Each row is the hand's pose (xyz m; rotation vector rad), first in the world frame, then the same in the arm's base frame.
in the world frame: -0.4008 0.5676 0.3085 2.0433 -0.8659 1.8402
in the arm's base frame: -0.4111 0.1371 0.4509 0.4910 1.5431 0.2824
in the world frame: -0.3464 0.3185 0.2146 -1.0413 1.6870 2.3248
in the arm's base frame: -0.1908 0.2599 0.5519 -0.2468 -1.7047 0.6925
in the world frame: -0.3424 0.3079 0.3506 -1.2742 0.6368 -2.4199
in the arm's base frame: -0.2036 0.3070 0.4245 1.3568 1.9663 0.3366
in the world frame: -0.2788 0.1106 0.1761 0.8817 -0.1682 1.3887
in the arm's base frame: 0.0026 0.3614 0.5917 -0.9135 2.1547 0.2487
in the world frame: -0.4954 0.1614 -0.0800 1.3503 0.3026 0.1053
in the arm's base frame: -0.1465 0.3752 0.8961 -1.4759 0.9392 -0.5376
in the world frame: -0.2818 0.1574 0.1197 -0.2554 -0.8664 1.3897
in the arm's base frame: -0.0211 0.3113 0.6397 -1.1596 2.2953 1.7240
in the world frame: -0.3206 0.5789 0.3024 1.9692 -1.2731 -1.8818
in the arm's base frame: -0.3589 0.0788 0.4290 -0.3024 -1.0896 0.2180
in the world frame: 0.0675 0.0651 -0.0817 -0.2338 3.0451 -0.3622
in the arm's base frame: 0.3289 0.1086 0.7259 0.5388 -0.0196 2.2807
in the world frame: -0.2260 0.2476 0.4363 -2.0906 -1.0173 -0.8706
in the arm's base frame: -0.0930 0.3081 0.3136 1.0854 0.8326 -1.5208
